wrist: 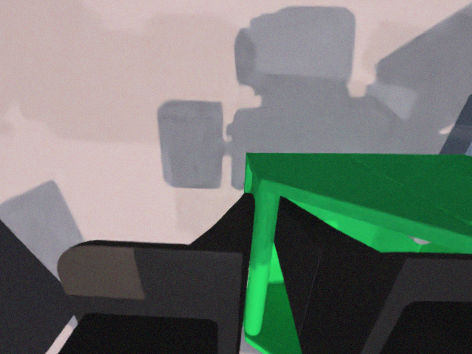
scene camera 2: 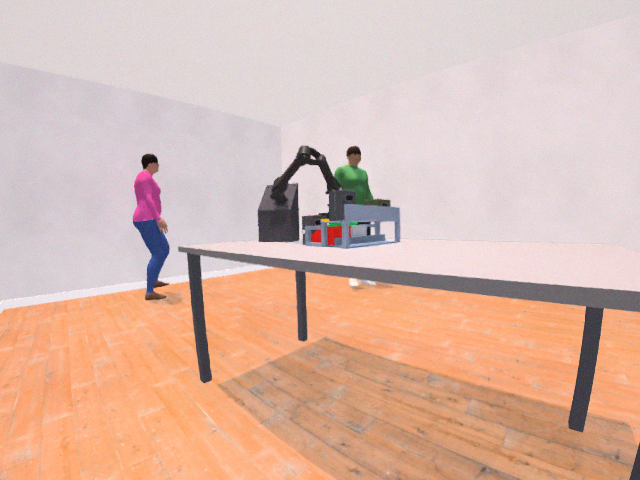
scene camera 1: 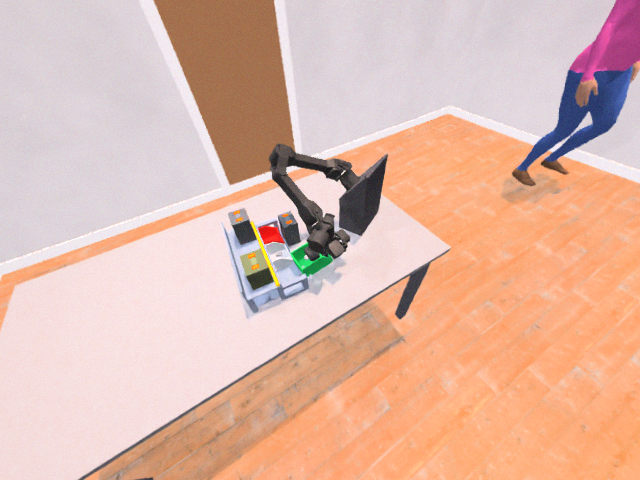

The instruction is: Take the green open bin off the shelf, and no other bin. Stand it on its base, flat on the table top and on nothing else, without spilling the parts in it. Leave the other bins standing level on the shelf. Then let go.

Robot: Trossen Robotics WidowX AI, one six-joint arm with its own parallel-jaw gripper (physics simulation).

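Seen in the pictures: gripper, between the fingertips: (wrist: 261, 202) (scene camera 1: 328, 257); arm's base, origin of its link: (scene camera 2: 281, 200) (scene camera 1: 354, 184).
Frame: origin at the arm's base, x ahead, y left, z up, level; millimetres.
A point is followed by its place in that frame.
Note:
The green open bin (scene camera 1: 309, 265) {y 127, x 370, z -128 mm} (scene camera 2: 336, 224) {y 30, x 329, z -138 mm} (wrist: 360, 172) {y 135, x 310, z -167 mm} is off the shelf, on its robot side, and looks about upright. A pale bit (wrist: 421, 240) {y 72, x 368, z -191 mm} shows inside it in the wrist view. My gripper (scene camera 1: 318, 253) {y 120, x 266, z -175 mm} (wrist: 261, 202) {y 120, x 266, z -175 mm} is shut on the bin's green rim, with one finger on each side. Whether the bin's base touches the table (scene camera 1: 129, 335) {y -141, x 1017, z -225 mm} (scene camera 2: 465, 266) {y -548, x 959, z -225 mm} is hidden. The blue-grey shelf (scene camera 1: 296, 282) {y 145, x 450, z -143 mm} (scene camera 2: 372, 212) {y -112, x 577, z -91 mm} holds a red bin (scene camera 1: 270, 235) {y -192, x 367, z -210 mm} (scene camera 2: 338, 233) {y -194, x 463, z -173 mm} and a whitish bin (scene camera 1: 280, 254) {y -56, x 400, z -203 mm}, which look level.
Dark grey boxes (scene camera 1: 239, 227) {y -143, x 499, z -25 mm} (scene camera 1: 289, 229) {y -78, x 317, z -117 mm} (scene camera 2: 338, 205) {y -226, x 483, z -63 mm} and an olive box (scene camera 1: 256, 271) {y 84, x 556, z -29 mm} (scene camera 2: 381, 203) {y 6, x 574, z -48 mm} stand on or by the shelf. A yellow strip (scene camera 1: 265, 253) {y -32, x 470, z -113 mm} runs along it. A dark slanted block (scene camera 1: 361, 201) {y 89, x 47, z -16 mm} (scene camera 2: 278, 223) {y -35, x 6, z -125 mm} stands at the arm's base.

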